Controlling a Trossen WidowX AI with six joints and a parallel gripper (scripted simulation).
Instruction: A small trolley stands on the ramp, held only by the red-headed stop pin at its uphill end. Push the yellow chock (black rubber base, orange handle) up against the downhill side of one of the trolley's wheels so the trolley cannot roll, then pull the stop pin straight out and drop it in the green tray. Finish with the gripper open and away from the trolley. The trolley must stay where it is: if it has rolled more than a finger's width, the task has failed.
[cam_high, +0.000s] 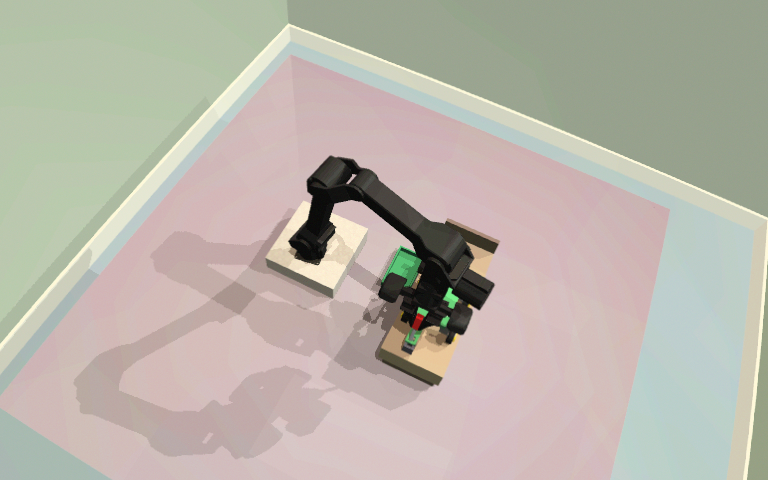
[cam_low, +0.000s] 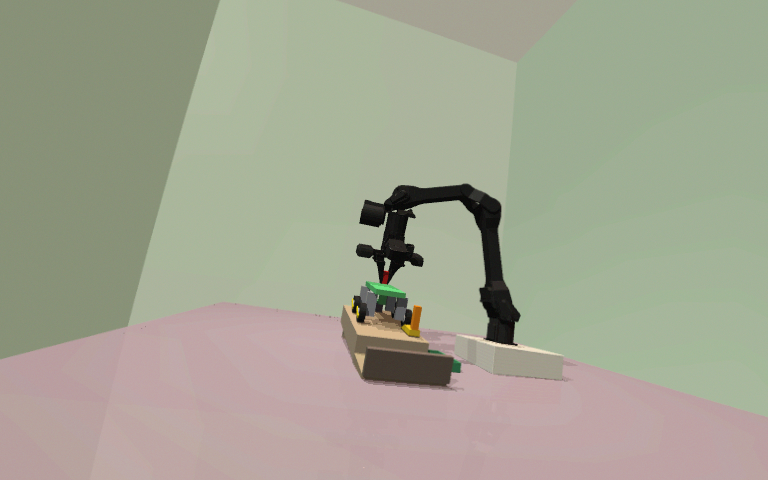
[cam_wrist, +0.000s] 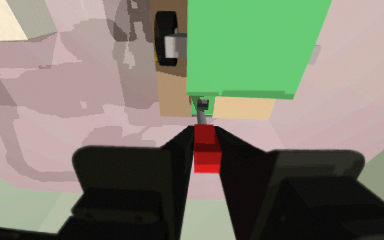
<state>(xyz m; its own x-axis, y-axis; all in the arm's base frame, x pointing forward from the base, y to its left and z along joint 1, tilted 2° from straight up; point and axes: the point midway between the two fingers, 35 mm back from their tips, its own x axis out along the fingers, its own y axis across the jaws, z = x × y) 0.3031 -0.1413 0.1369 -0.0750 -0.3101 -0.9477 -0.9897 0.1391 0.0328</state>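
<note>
Now: the green tray 20 cm to the left of my gripper tip, 17 cm below it and 7 cm behind it. The rest, counted from my gripper tip: yellow chock (20 cm to the left, 8 cm below); red-headed stop pin (right at my gripper tip); trolley (10 cm to the left, 5 cm below, 4 cm ahead).
</note>
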